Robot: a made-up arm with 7 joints.
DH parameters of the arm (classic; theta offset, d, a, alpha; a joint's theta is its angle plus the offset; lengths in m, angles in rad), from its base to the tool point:
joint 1: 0 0.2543 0 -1.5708
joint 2: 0 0 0 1.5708
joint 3: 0 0.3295 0.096 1.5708
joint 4: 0 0 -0.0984 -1.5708
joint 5: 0 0.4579 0 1.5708
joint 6: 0 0 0.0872 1.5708
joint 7: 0 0 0 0
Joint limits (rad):
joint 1: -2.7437..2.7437
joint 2: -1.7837..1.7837
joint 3: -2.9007..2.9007
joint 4: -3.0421..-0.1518
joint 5: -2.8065..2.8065
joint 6: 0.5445..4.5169
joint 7: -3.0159..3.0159
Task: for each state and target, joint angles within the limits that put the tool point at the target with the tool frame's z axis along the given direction. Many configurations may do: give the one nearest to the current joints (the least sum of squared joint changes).
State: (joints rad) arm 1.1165 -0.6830 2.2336 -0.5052 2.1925 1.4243 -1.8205
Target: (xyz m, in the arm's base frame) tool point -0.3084 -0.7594 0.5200 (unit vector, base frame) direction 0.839 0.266 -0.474
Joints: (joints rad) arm 1.1911 -1.1703 2.1918 -0.1560 2.0693 0.7127 -1.8205
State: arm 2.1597 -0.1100 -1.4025 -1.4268 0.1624 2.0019 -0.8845
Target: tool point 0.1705 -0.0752 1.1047 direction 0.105 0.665 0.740
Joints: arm 2.1417 -0.2463 -0.8451 -0.3504 0.3672 2.5422 -0.8845
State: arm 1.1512 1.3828 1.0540 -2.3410 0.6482 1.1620 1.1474
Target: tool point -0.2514 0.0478 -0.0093 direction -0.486 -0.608 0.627
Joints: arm 1.1767 1.0585 0.9493 -2.9166 1.1158 1.8302 1.1474
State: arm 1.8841 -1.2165 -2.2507 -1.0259 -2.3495 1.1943 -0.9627
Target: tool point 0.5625 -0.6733 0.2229 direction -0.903 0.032 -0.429
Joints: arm 2.0117 -1.4305 -1.9487 -0.5484 -1.9799 0.7675 -0.9627
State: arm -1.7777 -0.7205 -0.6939 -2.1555 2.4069 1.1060 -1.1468
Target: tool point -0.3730 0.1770 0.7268 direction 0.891 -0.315 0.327
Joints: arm -2.2967 -0.9656 -0.8253 -2.0824 1.7621 0.7137 -1.1468
